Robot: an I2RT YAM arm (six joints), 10 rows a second.
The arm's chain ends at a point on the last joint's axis. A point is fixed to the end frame.
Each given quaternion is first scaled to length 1.
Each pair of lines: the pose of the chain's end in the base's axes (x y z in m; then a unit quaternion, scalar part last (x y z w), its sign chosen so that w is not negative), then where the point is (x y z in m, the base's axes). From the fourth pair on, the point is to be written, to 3 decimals.
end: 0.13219 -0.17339 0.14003 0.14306 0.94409 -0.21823 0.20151
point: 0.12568 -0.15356 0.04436
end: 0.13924 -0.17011 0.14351 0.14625 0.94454 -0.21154 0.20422
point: 0.13356 -0.14900 0.04807
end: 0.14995 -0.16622 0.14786 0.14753 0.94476 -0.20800 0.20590
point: 0.14472 -0.14445 0.05254
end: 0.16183 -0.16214 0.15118 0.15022 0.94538 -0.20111 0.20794
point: 0.157 -0.139 0.056
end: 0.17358 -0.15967 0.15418 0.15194 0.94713 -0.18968 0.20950
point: 0.170 -0.134 0.060
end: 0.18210 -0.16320 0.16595 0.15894 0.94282 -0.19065 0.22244
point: 0.181 -0.138 0.071
